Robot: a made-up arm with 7 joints. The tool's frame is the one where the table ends. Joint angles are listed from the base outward.
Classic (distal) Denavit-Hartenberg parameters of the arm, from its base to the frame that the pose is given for. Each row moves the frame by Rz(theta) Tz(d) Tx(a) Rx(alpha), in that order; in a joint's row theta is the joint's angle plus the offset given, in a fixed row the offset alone. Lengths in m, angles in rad.
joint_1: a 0; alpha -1.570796; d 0.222; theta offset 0
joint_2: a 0; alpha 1.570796; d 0; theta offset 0
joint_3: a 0.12; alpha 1.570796; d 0.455; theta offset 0
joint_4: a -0.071; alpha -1.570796; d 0; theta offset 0
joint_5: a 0; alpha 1.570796; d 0.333; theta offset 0
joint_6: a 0.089; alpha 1.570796; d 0; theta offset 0
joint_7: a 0; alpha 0; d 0; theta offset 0
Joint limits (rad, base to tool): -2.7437..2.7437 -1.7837..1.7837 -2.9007..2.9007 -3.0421..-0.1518 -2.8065..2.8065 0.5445..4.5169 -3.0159..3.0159
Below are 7 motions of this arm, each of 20 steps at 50 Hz.
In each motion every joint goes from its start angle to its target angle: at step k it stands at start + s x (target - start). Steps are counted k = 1, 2, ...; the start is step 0. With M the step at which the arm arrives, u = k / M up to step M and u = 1 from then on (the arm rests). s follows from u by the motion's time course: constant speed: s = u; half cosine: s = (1 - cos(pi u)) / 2; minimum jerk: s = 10 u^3 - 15 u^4 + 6 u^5.
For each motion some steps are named. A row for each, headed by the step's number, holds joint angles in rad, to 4 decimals.
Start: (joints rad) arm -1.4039 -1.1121 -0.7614 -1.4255 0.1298 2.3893 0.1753
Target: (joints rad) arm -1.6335 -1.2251 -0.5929 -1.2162 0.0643 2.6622 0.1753
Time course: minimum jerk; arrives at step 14
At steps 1, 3, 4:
1: -1.4046 -1.1125 -0.7608 -1.4248 0.1296 2.3902 0.1753
3: -1.4199 -1.1200 -0.7497 -1.4110 0.1252 2.4083 0.1753
4: -1.4371 -1.1285 -0.7370 -1.3952 0.1203 2.4288 0.1753

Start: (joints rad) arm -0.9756 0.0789 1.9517 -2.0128 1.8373 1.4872 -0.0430
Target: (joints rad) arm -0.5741 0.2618 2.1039 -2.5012 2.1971 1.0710 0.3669
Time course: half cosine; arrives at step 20
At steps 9, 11, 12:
9: -0.8063 0.1560 2.0159 -2.2188 1.9891 1.3117 0.1299
11: -0.7434 0.1847 2.0397 -2.2952 2.0453 1.2465 0.1940
12: -0.7128 0.1986 2.0513 -2.3325 2.0728 1.2148 0.2253

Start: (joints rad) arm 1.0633 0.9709 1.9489 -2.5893 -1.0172 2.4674 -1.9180
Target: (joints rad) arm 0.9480 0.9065 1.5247 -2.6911 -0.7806 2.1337 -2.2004
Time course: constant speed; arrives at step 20
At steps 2, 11, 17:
2: 1.0518 0.9645 1.9065 -2.5995 -0.9935 2.4340 -1.9462
11: 0.9999 0.9355 1.7156 -2.6453 -0.8871 2.2839 -2.0733
17: 0.9653 0.9162 1.5883 -2.6758 -0.8161 2.1838 -2.1580

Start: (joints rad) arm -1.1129 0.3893 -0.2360 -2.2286 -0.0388 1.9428 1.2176
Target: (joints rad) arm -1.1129 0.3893 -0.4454 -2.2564 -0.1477 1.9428 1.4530
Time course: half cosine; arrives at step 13
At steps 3, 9, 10, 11, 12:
3: -1.1129 0.3893 -0.2623 -2.2321 -0.0525 1.9428 1.2472
9: -1.1129 0.3893 -0.4002 -2.2504 -0.1242 1.9428 1.4022
10: -1.1129 0.3893 -0.4191 -2.2529 -0.1340 1.9428 1.4234
11: -1.1129 0.3893 -0.4334 -2.2548 -0.1415 1.9428 1.4395
12: -1.1129 0.3893 -0.4424 -2.2560 -0.1461 1.9428 1.4496

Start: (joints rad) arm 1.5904 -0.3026 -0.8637 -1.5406 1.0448 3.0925 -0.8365
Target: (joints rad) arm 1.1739 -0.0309 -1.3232 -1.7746 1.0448 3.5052 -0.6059
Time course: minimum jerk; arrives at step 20
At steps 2, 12, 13, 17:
2: 1.5868 -0.3003 -0.8676 -1.5426 1.0448 3.0960 -0.8345
12: 1.3061 -0.1171 -1.1773 -1.7003 1.0448 3.3742 -0.6791
13: 1.2718 -0.0948 -1.2151 -1.7196 1.0448 3.4081 -0.6601
17: 1.1850 -0.0381 -1.3110 -1.7684 1.0448 3.4942 -0.6120

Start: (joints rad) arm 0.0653 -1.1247 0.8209 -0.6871 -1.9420 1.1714 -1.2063
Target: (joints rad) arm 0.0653 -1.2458 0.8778 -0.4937 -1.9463 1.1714 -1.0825
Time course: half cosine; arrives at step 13
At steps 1, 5, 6, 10, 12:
1: 0.0653 -1.1265 0.8217 -0.6843 -1.9421 1.1714 -1.2045
5: 0.0653 -1.1638 0.8393 -0.6247 -1.9434 1.1714 -1.1664
6: 0.0653 -1.1780 0.8459 -0.6021 -1.9439 1.1714 -1.1519
10: 0.0653 -1.2306 0.8706 -0.5180 -1.9458 1.1714 -1.0981
12: 0.0653 -1.2440 0.8770 -0.4965 -1.9462 1.1714 -1.0843

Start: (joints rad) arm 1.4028 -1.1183 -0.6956 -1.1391 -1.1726 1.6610 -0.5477
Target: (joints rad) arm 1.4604 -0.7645 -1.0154 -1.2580 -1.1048 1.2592 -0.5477
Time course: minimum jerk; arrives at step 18
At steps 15, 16, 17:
15: 1.4584 -0.7771 -1.0040 -1.2538 -1.1072 1.2735 -0.5477
16: 1.4597 -0.7686 -1.0117 -1.2566 -1.1056 1.2638 -0.5477
17: 1.4603 -0.7651 -1.0149 -1.2578 -1.1049 1.2598 -0.5477

